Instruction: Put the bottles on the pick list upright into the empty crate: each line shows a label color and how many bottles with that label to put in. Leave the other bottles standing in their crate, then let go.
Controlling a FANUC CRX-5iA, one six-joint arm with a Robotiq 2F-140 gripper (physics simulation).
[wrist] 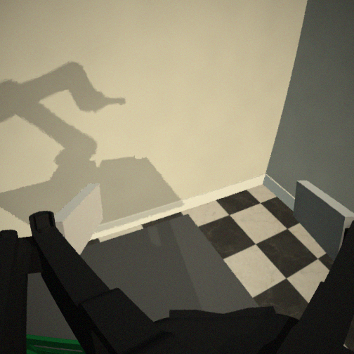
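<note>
My gripper (198, 200) is open, its two light finger pads wide apart with nothing between them. It is tilted towards the wall and floor, above and away from the crate. A green crate (55, 344) shows as a small strip of rim at the bottom left edge of the wrist view, partly behind the left finger linkage. Its inside is out of view. Bottles, a second crate and the pick list do not show in the wrist view.
The dark grey table top (145, 265) lies below the gripper. Beyond its edge is a black and white checkered floor (255, 225). A beige wall (200, 90) with the arm's shadow stands behind, and a grey wall (325, 100) stands at the right.
</note>
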